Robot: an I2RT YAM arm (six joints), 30 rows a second.
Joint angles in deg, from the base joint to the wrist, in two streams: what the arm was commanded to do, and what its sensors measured. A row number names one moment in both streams.
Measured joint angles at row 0:
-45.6 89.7 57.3 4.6 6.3 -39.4
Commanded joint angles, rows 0 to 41:
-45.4 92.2 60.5 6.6 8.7 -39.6
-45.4 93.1 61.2 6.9 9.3 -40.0
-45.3 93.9 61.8 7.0 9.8 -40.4
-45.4 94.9 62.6 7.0 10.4 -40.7
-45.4 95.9 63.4 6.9 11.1 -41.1
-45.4 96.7 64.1 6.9 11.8 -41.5
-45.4 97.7 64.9 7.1 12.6 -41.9
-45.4 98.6 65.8 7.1 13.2 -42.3
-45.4 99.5 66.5 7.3 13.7 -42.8
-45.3 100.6 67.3 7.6 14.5 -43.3
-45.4 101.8 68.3 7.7 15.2 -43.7
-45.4 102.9 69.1 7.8 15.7 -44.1
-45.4 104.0 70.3 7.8 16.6 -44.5
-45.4 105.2 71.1 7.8 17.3 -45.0
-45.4 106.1 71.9 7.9 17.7 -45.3
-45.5 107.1 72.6 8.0 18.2 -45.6
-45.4 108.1 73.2 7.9 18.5 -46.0
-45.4 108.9 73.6 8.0 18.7 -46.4
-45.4 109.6 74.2 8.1 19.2 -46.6
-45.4 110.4 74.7 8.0 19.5 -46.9
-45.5 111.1 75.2 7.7 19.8 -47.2
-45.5 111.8 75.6 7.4 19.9 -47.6
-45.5 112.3 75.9 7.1 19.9 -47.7
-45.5 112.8 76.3 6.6 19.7 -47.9
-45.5 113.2 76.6 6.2 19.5 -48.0
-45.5 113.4 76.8 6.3 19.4 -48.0
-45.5 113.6 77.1 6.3 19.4 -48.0
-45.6 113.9 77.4 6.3 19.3 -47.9
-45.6 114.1 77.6 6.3 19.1 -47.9
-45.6 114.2 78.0 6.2 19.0 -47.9
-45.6 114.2 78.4 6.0 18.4 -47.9
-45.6 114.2 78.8 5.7 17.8 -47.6
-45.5 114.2 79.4 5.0 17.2 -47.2
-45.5 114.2 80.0 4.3 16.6 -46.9
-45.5 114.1 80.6 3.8 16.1 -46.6
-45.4 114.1 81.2 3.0 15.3 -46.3
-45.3 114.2 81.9 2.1 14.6 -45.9
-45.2 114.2 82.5 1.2 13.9 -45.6
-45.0 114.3 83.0 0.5 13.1 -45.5
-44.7 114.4 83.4 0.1 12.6 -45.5
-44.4 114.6 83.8 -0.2 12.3 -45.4
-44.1 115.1 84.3 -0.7 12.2 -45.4
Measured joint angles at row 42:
-45.1 114.3 82.1 1.6 14.5 -46.9
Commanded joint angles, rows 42 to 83:
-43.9 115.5 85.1 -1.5 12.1 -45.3
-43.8 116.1 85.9 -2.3 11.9 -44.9
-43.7 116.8 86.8 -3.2 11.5 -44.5
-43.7 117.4 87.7 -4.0 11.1 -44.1
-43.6 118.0 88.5 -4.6 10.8 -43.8
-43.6 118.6 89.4 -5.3 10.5 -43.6
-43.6 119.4 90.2 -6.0 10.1 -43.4
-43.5 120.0 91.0 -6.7 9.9 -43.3
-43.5 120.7 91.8 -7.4 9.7 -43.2
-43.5 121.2 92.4 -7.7 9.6 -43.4
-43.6 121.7 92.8 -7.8 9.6 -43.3
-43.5 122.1 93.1 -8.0 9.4 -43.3
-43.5 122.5 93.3 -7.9 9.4 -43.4
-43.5 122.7 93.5 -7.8 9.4 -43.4
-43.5 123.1 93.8 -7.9 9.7 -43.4
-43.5 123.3 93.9 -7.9 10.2 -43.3
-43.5 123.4 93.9 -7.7 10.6 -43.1
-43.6 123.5 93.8 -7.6 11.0 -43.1
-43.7 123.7 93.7 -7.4 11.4 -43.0
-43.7 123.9 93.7 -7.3 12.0 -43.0
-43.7 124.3 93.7 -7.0 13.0 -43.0
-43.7 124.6 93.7 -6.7 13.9 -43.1
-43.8 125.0 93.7 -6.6 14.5 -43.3
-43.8 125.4 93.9 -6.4 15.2 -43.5
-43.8 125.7 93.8 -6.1 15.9 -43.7
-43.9 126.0 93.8 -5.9 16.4 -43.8
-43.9 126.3 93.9 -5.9 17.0 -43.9
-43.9 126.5 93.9 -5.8 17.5 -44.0
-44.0 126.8 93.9 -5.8 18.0 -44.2
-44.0 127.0 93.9 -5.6 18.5 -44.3
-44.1 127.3 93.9 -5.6 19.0 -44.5
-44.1 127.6 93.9 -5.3 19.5 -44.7
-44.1 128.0 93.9 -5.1 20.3 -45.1
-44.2 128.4 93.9 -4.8 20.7 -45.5
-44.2 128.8 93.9 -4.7 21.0 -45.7
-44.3 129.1 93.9 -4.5 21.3 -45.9
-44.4 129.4 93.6 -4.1 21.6 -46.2
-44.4 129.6 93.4 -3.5 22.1 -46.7
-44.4 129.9 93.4 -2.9 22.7 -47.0
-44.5 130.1 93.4 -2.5 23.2 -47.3
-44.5 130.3 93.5 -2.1 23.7 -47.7
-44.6 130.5 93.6 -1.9 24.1 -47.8
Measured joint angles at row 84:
-44.2 129.1 92.1 -3.9 21.2 -46.5
